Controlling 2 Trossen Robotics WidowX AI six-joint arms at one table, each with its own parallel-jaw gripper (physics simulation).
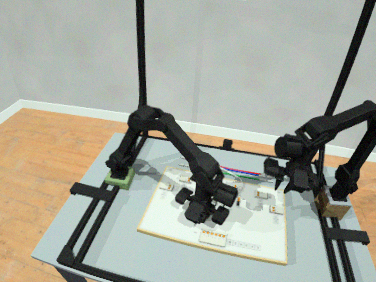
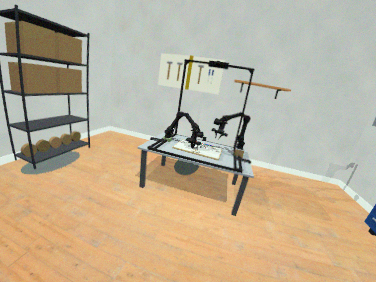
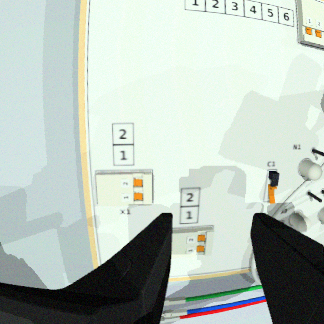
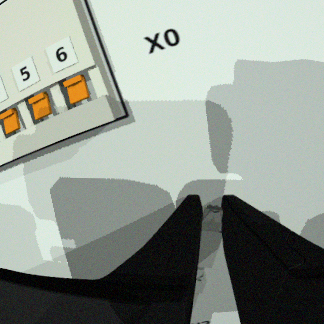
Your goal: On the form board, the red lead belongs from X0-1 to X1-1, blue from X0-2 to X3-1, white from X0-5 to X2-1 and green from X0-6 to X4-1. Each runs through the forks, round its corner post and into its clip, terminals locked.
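Seen in the pictures: left gripper, fingertip midpoint: (image 1: pixel 279 191) (image 2: pixel 216 139) (image 3: pixel 212 223); right gripper, fingertip midpoint: (image 2: pixel 192 148) (image 4: pixel 209 205); left arm's base at its link origin: (image 1: pixel 337 195) (image 2: pixel 239 148); right arm's base at its link origin: (image 1: pixel 119 173) (image 2: pixel 167 137).
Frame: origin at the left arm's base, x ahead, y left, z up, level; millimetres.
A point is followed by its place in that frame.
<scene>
The white form board (image 1: pixel 170 221) @(x 651, y 144, z -82 mm) (image 2: pixel 212 152) @(x 308, y 111, z -82 mm) lies on the table. My right gripper (image 1: pixel 205 216) @(x 547, y 116, z -83 mm) (image 4: pixel 209 205) @(x 547, y 116, z -83 mm) is low over the board beside the X0 terminal block (image 1: pixel 212 238) @(x 497, y 196, z -73 mm) (image 4: pixel 38 32) @(x 525, y 196, z -73 mm). It is shut on the grey terminal of the white lead (image 4: pixel 212 212) @(x 548, y 116, z -77 mm). The red lead (image 1: pixel 240 170) @(x 385, y -185, z -95 mm) (image 3: pixel 225 311) @(x 356, y -183, z -94 mm), blue lead (image 1: pixel 243 173) @(x 371, y -175, z -95 mm) (image 3: pixel 225 305) @(x 356, y -173, z -96 mm) and green lead (image 1: pixel 240 176) @(x 386, y -147, z -97 mm) (image 3: pixel 225 294) @(x 355, y -147, z -94 mm) lie side by side off the board's far edge. My left gripper (image 1: pixel 282 189) @(x 291, y 77, z 74 mm) (image 3: pixel 212 223) @(x 291, y 77, z 74 mm) is open and empty, above the far right corner near the X1 block (image 3: pixel 109 189) @(x 235, y 42, z -73 mm).
A black frame (image 1: pixel 89 218) @(x 957, y 190, z -94 mm) borders the table. A clip C1 (image 3: pixel 272 186) @(x 401, y 17, z -73 mm) and round posts (image 3: pixel 309 168) @(x 443, y 34, z -63 mm) stand on the board. A second two-way block (image 3: pixel 181 242) @(x 298, y -29, z -73 mm) sits below my left fingers. A shelf rack (image 2: pixel 88 84) stands far off.
</scene>
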